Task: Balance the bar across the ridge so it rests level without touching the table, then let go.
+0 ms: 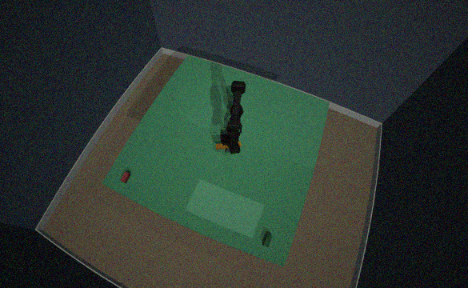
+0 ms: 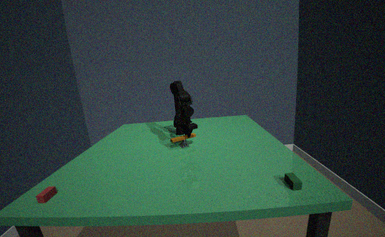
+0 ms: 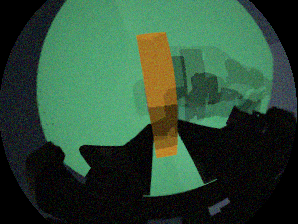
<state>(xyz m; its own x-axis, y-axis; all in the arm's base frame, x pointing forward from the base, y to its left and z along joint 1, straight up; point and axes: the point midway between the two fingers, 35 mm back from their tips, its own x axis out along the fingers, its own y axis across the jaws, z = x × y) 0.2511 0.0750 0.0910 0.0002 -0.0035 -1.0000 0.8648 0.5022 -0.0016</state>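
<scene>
Now: the orange bar 1 cm ahead of my gripper tip and 3 cm to the right of it. From my gripper tip the other things lie so: dark green block (49 cm ahead, 43 cm to the left, 4 cm below); red block (49 cm ahead, 57 cm to the right, 4 cm below).
</scene>
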